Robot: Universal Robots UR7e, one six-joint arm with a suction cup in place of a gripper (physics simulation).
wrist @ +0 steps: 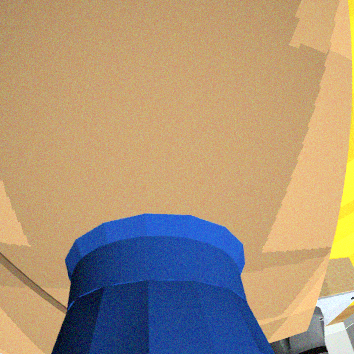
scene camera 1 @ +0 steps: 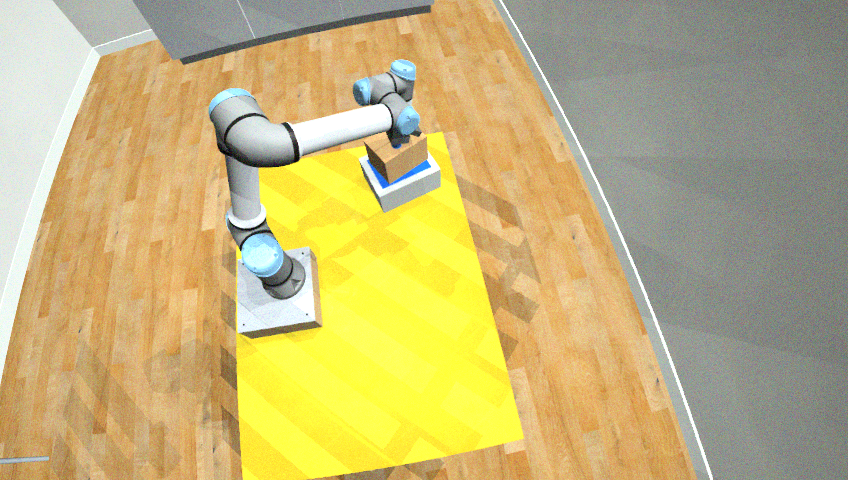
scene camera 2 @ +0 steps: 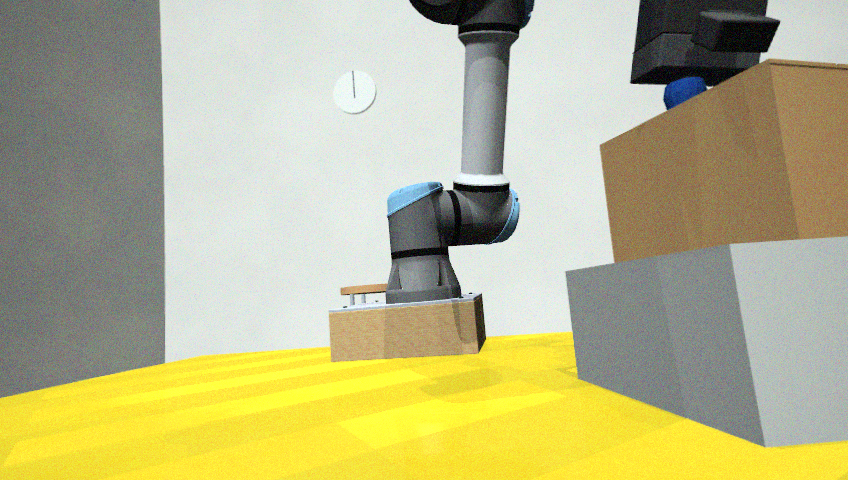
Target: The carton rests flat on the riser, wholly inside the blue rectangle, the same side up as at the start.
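Where they show: hand, its tool point: (wrist: 165, 251) (scene camera 1: 395, 147) (scene camera 2: 682, 130); arm's base, origin of its link: (scene camera 1: 284, 278) (scene camera 2: 423, 300).
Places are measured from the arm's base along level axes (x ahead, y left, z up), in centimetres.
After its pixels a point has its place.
The brown carton (scene camera 1: 398, 160) @(z 12.0, x 48.6, y 25.9 cm) (scene camera 2: 713, 179) @(z 7.8, x 55.3, y 28.7 cm) (wrist: 158, 105) sits on the grey riser (scene camera 1: 409, 193) @(z -4.4, x 50.2, y 22.1 cm) (scene camera 2: 683, 334) @(z -3.8, x 57.9, y 23.7 cm), with no gap showing between them in the scene camera 2 view. Strips of the blue rectangle (scene camera 1: 419, 170) @(z 2.1, x 55.8, y 26.6 cm) show along the carton's front and left edges. My blue suction cup (scene camera 1: 395, 144) @(z 14.2, x 48.9, y 30.0 cm) (scene camera 2: 683, 92) (wrist: 154, 242) presses on the carton's top face and holds it. In the wrist view the carton fills almost the whole frame.
The riser stands at the far right corner of a yellow mat (scene camera 1: 385, 334) @(z -10.0, x 28.2, y -25.7 cm) (scene camera 2: 295, 417) @(z -9.9, x 49.5, y -8.6 cm) on the wooden floor. The arm's base (scene camera 1: 277, 292) @(z 4.8, x -1.5, y -6.4 cm) (scene camera 2: 409, 328) @(z -4.8, x 9.3, y -2.2 cm) stands on a block at the mat's left edge. A grey wall is at the back.
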